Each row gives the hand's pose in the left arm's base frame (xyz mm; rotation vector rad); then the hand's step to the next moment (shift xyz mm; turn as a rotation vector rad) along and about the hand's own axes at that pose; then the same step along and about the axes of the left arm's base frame.
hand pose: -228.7 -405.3 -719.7 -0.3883 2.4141 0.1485
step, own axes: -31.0 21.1 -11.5 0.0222 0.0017 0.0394
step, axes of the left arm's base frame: 8.8 25.0 28.9 0.0075 0.0045 -0.0444
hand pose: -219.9 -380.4 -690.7 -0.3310 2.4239 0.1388
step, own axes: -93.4 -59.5 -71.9 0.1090 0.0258 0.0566
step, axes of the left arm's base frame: 40.8 -51.8 114.4 -0.0526 0.0135 -0.1132
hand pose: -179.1 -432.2 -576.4 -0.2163 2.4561 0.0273
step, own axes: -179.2 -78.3 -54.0 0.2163 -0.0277 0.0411
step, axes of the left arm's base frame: 116.5 -54.6 156.8 -0.1358 -0.0564 -0.1662
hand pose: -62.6 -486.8 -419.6 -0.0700 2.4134 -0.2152
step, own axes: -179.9 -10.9 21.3 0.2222 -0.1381 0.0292
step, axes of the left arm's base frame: 149.2 5.9 103.1 -0.1489 -0.1641 -0.1420
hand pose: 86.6 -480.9 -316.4 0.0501 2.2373 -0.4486
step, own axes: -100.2 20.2 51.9 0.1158 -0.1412 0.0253
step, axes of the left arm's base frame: 107.2 12.9 38.4 -0.0830 -0.1537 -0.0591
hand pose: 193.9 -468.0 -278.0 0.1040 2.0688 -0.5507
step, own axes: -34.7 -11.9 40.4 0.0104 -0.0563 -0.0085
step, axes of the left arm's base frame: 47.2 -22.8 15.1 -0.0286 -0.0483 0.0143
